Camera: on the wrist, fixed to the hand. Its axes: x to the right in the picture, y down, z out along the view.
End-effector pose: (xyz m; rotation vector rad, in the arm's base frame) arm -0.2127 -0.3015 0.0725 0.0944 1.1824 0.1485
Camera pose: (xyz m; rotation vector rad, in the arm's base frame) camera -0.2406 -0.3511 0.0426 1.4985 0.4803 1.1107
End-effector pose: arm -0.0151 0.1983 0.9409 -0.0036 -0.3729 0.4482
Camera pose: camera 0.0272 0.1584 0.9136 0.3767 -0.5646 2.1369
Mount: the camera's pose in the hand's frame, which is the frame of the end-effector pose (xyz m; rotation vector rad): 0.0088 -0.0516 -0.0373 0.5762 -0.3917 1.5869
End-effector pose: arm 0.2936 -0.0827 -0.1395 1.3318 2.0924 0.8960
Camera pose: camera 0.2335 -0.1001 -0.1541 -2.9450 -0.5952 -0.3278
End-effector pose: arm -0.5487 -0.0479 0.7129 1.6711 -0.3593 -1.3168
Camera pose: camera -0.5287 -0.0096 0.6653 0.8932 -1.9225 -0.2414
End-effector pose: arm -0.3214 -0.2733 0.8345 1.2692 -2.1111 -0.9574
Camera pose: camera -0.2706 -0.3094 0.8186 -0.6789 -2.7452 0.1747
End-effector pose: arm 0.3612 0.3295 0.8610 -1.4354 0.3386 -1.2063
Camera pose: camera 0.3134 0.3165 0.9019 -0.4908 0.6002 0.2869
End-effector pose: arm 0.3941 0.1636 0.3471 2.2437 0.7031 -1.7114
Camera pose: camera 0.4012 0.2270 0.3548 1.5494 -1.4314 -1.2813
